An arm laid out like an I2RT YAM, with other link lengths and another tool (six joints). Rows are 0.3 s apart.
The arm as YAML. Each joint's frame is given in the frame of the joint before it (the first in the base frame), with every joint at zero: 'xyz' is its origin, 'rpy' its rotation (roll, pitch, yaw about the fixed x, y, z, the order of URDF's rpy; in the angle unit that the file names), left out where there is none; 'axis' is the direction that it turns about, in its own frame. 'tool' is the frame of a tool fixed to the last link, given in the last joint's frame.
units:
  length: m
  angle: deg
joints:
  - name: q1
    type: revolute
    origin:
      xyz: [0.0, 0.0, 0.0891]
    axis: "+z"
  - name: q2
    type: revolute
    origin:
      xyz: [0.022, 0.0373, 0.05]
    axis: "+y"
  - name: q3
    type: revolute
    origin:
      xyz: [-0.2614, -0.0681, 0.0]
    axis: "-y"
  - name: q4
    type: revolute
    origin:
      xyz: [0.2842, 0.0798, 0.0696]
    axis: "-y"
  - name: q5
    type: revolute
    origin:
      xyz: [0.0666, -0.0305, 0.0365]
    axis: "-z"
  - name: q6
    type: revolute
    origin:
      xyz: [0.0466, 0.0, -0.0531]
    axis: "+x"
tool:
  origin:
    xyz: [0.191, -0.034, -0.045]
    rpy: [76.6, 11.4, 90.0]
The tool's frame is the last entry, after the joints.
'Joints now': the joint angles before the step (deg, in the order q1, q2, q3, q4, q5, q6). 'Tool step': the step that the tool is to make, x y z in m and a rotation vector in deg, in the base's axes. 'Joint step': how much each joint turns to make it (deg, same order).
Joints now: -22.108, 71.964, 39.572, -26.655, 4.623, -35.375
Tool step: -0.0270, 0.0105, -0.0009, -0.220, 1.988, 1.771
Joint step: -0.038, -6.283, -3.835, -4.044, -0.085, -2.049
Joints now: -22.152, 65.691, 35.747, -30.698, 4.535, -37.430
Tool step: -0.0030, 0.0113, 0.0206, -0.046, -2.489, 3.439
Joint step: -0.106, -7.426, -0.917, -4.039, -2.578, -2.599
